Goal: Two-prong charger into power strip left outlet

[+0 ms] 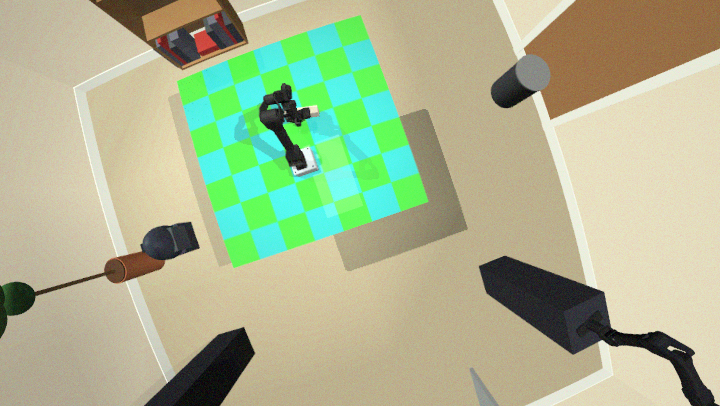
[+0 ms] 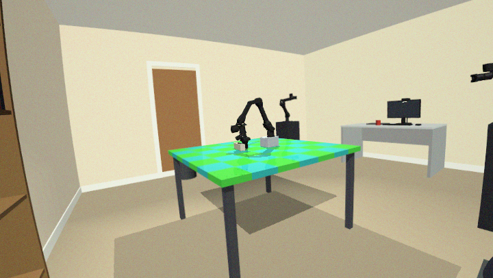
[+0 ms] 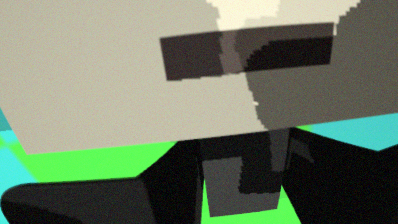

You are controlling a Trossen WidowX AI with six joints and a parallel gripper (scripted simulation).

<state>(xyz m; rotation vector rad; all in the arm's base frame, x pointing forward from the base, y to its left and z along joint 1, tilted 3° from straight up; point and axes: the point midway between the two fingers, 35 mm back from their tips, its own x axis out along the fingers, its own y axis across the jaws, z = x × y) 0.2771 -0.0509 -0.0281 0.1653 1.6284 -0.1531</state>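
Now: gripper tip 20 mm short of the black two-prong charger and 10 mm below it.
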